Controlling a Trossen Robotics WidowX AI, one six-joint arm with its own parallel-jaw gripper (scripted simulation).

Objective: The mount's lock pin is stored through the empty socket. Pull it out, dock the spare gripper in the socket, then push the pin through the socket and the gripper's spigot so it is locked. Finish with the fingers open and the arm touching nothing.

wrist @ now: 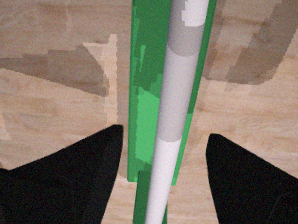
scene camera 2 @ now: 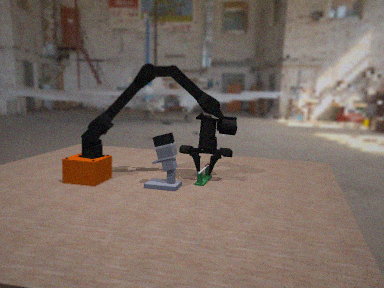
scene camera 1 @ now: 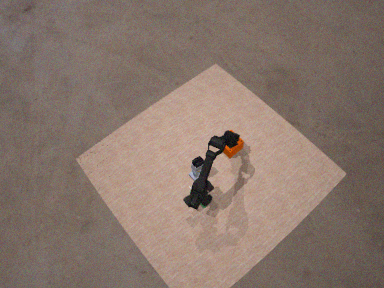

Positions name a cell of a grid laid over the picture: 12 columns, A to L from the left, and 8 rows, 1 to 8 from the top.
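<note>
My gripper (scene camera 2: G5) is visible; the gripper (wrist: G5) is also visible.
</note>
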